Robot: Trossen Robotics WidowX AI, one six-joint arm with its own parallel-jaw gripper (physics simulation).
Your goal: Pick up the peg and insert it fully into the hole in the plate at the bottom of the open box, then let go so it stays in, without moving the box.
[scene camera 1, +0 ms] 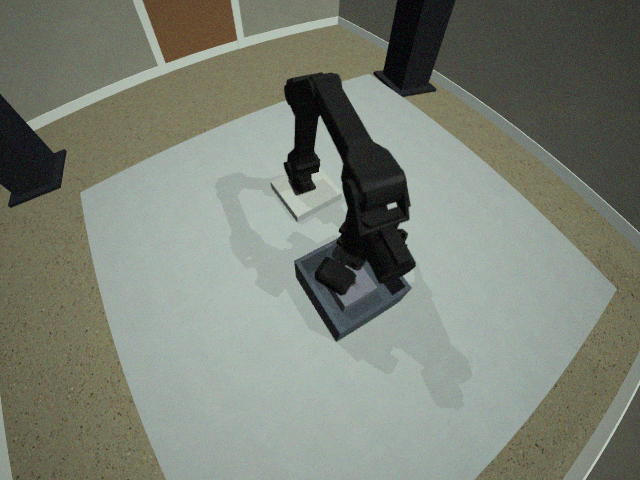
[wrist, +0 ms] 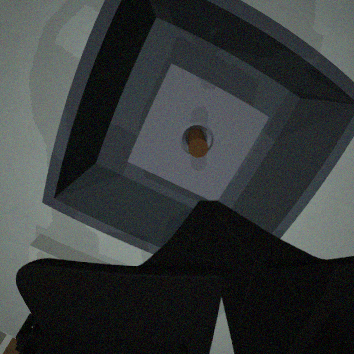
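Seen in the pictures: gripper, fingertip midpoint: (scene camera 1: 349, 262) (wrist: 206, 209); arm's base, origin of the base link: (scene camera 1: 302, 184).
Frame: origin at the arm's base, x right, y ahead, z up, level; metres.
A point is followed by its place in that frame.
Observation:
The brown peg (wrist: 198, 146) {x 0.014, y 0.337, z 0.059 m} stands about upright in the round hole of the pale plate (wrist: 165, 110) {x -0.019, y 0.342, z 0.029 m} in the wrist view. A short part of it shows above the plate; its depth below is hidden. The plate also shows in the scene view (scene camera 1: 364, 290) {x -0.005, y 0.370, z 0.029 m}, at the bottom of the open blue-grey box (scene camera 1: 323, 302) {x 0.100, y 0.368, z 0.069 m} (wrist: 72, 122) {x -0.068, y 0.306, z 0.068 m}. The peg cannot be made out there, behind the arm. My gripper (wrist: 206, 209) {x 0.024, y 0.326, z 0.118 m} is shut and empty, above the box and apart from the peg. Its dark fingers cover part of the near box wall in the wrist view; the fingertips are hard to tell in the scene view.
The arm's white base plate (scene camera 1: 305, 207) {x 0.022, y 0.081, z -0.001 m} lies behind the box in the scene view. The box walls rise on all sides of the plate and peg. Dark pillars (scene camera 1: 416, 46) (scene camera 1: 25, 155) stand beyond the pale floor area (scene camera 1: 206, 361) {x 0.394, y 0.371, z -0.029 m}.

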